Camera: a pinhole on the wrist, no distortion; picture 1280 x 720 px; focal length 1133.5 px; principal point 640.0 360.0 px. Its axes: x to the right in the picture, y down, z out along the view. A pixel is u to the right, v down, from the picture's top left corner.
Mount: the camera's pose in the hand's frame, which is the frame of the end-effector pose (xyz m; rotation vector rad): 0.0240 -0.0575 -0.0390 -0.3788 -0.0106 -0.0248
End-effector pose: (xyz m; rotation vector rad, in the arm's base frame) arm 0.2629 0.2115 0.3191 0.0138 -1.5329 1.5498
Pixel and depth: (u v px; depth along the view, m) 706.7 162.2 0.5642
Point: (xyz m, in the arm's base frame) -0.0987 -0.1598 0.4192
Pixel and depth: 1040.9 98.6 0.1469
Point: 0.1785 0.1593 0.4150
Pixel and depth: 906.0 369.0 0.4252
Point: -0.0689 0.0202 0.3906
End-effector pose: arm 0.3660 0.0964 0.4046 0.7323 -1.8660 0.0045
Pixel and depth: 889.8 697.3 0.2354
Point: 0.1726 0.0837 0.4349
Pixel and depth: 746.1 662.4 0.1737
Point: 0.2437 0.0817 0.4107
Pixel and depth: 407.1 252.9 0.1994
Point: 0.2417 0.0540 0.3246
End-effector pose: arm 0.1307 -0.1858 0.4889 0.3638 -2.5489 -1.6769
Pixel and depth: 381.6 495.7 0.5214
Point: 0.1145 0.2875 0.5053
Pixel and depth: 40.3 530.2 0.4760
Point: 0.2527 0.2738 0.5290
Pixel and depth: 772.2 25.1 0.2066
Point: 0.0601 -0.0532 0.3799
